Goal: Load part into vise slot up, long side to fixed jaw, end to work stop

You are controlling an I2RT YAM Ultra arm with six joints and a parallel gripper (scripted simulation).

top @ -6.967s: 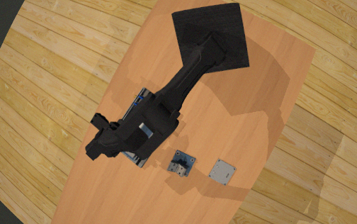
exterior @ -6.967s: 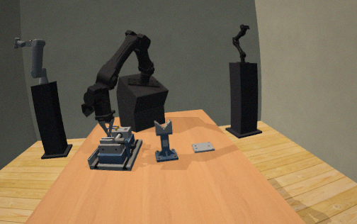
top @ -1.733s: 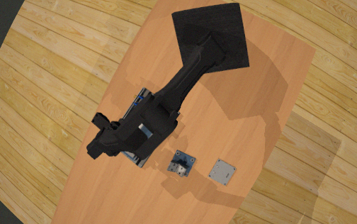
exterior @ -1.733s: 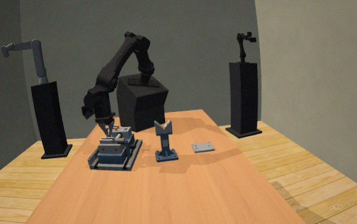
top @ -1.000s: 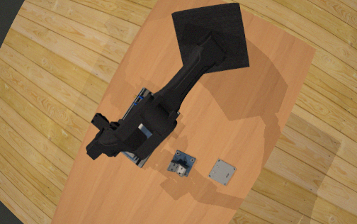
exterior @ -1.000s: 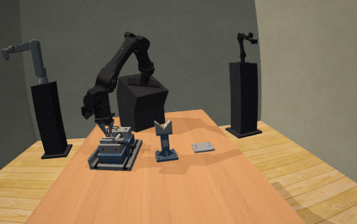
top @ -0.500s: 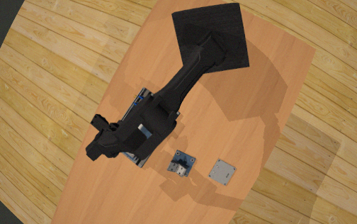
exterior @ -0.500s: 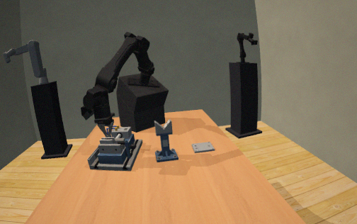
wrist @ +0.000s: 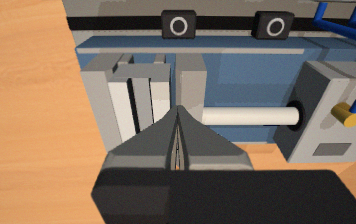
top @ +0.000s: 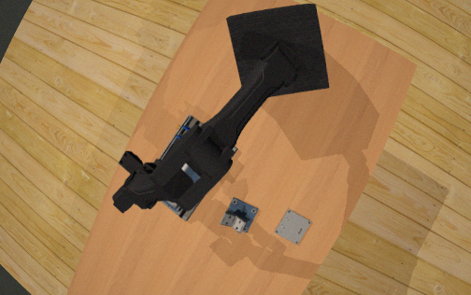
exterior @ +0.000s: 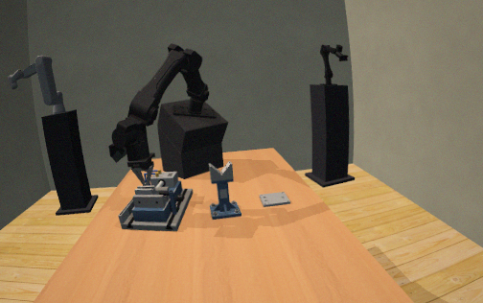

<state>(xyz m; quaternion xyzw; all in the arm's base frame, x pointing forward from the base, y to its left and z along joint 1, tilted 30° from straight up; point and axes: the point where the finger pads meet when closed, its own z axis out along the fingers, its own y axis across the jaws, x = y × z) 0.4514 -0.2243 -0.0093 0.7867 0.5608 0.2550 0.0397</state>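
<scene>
Right now my hand is 20 mm short of the part and 10 mm above it. Also, from my hand: cylinder rod (50 mm behind, 40 mm to the left, 30 mm below); then moving jaw (20 mm to the left, 30 mm below); then fixed jaw (60 mm ahead, 10 mm to the left, 30 mm below).
</scene>
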